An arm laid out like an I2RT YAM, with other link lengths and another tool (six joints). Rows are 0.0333 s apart.
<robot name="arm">
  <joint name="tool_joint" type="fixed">
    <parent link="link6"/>
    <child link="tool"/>
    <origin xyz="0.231 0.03 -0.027" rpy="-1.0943 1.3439 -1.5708"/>
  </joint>
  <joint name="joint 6" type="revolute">
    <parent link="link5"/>
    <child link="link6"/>
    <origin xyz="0.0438 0 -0.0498" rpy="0 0 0"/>
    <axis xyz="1 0 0"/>
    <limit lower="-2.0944" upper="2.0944"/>
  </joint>
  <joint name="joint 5" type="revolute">
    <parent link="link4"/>
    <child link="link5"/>
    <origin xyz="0.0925 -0.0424 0.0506" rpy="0 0 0"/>
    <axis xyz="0 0 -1"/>
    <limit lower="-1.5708" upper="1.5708"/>
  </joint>
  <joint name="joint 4" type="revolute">
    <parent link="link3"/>
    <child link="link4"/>
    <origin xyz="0.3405 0.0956 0.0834" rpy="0 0 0"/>
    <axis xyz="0 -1 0"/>
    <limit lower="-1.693" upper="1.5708"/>
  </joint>
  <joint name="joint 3" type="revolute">
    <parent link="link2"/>
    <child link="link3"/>
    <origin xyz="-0.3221 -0.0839 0" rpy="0 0 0"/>
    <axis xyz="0 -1 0"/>
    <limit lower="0" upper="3.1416"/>
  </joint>
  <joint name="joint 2" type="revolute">
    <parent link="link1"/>
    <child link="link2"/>
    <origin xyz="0.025 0.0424 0.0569" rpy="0 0 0"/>
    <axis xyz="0 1 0"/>
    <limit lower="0" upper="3.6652"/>
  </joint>
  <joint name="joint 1" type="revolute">
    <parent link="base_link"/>
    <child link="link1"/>
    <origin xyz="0 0 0.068" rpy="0 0 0"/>
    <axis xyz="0 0 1"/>
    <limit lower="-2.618" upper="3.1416"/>
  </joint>
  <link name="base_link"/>
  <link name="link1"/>
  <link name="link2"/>
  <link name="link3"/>
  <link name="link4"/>
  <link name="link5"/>
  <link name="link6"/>
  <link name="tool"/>
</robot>
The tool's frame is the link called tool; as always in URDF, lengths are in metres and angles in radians.
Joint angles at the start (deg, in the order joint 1, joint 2, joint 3, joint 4, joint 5, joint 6):
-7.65 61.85 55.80 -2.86 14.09 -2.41
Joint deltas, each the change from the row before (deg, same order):
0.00 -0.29 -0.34 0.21 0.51 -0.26
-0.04 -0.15 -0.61 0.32 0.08 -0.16
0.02 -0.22 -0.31 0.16 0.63 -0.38
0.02 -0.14 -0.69 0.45 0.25 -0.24
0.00 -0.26 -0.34 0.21 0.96 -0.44
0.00 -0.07 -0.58 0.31 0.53 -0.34
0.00 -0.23 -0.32 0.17 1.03 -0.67
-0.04 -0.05 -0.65 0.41 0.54 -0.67
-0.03 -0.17 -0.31 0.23 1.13 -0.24
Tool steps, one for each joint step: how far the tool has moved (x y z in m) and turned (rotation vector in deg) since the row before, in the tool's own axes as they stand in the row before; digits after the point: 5 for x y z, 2 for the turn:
0.00113 -0.00274 0.00045 0.53 -0.11 -0.19
0.00426 0.00036 0.00000 0.08 0.06 -0.24
0.00186 -0.00274 0.00084 0.61 -0.08 -0.37
0.00459 0.00035 0.00017 0.19 0.02 -0.31
0.00217 -0.00437 0.00170 0.96 -0.05 -0.43
0.00524 -0.00071 0.00107 0.45 0.12 -0.51
0.00274 -0.00455 0.00196 1.00 -0.08 -0.68
0.00596 -0.00080 0.00143 0.49 -0.02 -0.81
0.00284 -0.00473 0.00254 1.13 0.17 -0.32

